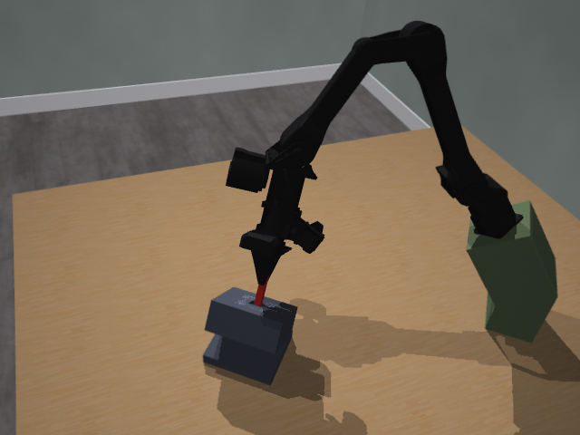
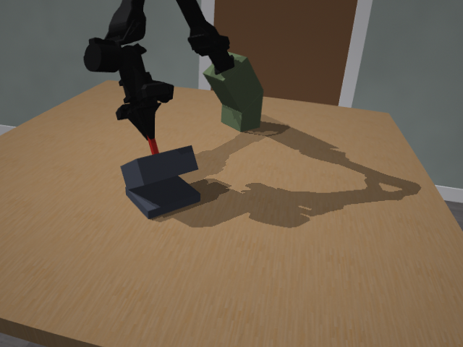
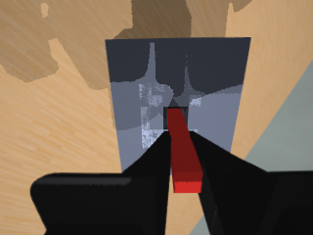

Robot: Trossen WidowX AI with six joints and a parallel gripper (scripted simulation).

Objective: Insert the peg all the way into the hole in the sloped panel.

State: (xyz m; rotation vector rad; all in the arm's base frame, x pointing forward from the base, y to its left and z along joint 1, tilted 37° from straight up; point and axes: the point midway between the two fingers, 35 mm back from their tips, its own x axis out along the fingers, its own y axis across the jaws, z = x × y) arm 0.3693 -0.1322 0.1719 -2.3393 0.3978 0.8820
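Now: hand 30 mm above the red peg, 10 mm to the right of it and 10 mm short of it. Round my hand: dark base block (140 mm below, 60 mm ahead, 40 mm to the left).
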